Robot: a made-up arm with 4 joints. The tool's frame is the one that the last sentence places.
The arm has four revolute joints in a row. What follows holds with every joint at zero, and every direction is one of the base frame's.
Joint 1 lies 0.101 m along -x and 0.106 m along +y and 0.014 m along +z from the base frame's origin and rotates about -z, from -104.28 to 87.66 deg.
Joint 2 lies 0.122 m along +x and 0.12 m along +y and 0.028 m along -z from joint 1 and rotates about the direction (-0.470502, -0.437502, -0.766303), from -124.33 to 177.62 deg.
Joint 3 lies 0.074 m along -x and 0.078 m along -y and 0.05 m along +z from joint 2 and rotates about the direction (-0.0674, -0.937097, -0.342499), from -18.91 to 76.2 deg.
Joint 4 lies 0.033 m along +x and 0.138 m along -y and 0.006 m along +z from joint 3 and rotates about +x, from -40.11 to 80.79 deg.
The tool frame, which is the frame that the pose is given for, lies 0.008 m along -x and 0.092 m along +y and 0.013 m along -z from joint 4; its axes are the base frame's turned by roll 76.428, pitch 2.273 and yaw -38.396 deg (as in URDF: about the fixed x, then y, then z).
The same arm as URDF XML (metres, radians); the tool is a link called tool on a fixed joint. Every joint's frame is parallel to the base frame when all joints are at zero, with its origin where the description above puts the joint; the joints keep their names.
<robot name="arm">
<joint name="joint 1" type="revolute"><parent link="base"/><child link="link1"/><origin xyz="-0.101 0.106 0.014" rpy="0 0 0"/><axis xyz="0 0 -1"/><limit lower="-1.82" upper="1.53"/></joint>
<joint name="joint 2" type="revolute"><parent link="link1"/><child link="link2"/><origin xyz="0.122 0.12 -0.028" rpy="0 0 0"/><axis xyz="-0.470502 -0.437502 -0.766303"/><limit lower="-2.17" upper="3.1001"/></joint>
<joint name="joint 3" type="revolute"><parent link="link2"/><child link="link3"/><origin xyz="-0.074 -0.078 0.05" rpy="0 0 0"/><axis xyz="-0.0674 -0.937097 -0.342499"/><limit lower="-0.33" upper="1.3299"/></joint>
<joint name="joint 4" type="revolute"><parent link="link3"/><child link="link4"/><origin xyz="0.033 -0.138 0.006" rpy="0 0 0"/><axis xyz="1 0 0"/><limit lower="-0.7001" upper="1.4101"/></joint>
<joint name="tool_fixed" type="fixed"><parent link="link4"/><child link="tool"/><origin xyz="-0.008 0.092 -0.013" rpy="1.3339 0.0397 -0.6701"/></joint>
<link name="base"/>
<link name="link1"/>
<link name="link2"/>
<link name="link3"/>
<link name="link4"/>
<link name="tool"/>
</robot>

